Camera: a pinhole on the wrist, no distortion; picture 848 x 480 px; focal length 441.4 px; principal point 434.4 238.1 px. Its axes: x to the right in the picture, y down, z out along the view. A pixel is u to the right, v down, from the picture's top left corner.
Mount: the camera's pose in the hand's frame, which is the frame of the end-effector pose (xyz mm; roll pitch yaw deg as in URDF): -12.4 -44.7 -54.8 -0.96 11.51 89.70
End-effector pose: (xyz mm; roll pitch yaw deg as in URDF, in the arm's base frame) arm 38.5 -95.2 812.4 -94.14 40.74 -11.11
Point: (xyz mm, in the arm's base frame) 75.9 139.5 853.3
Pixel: 348 263
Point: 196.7 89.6 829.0
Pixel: 231 61
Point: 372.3 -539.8 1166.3
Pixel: behind the camera
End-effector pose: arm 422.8 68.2 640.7 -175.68 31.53 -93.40
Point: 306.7 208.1 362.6
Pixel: 571 180
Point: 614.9 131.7 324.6
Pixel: 188 83
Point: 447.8 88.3 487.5
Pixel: 416 67
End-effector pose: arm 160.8 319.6 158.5 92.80 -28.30 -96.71
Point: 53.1 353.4 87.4
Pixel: 338 337
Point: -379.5 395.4 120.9
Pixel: 378 243
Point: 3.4 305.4 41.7
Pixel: 194 262
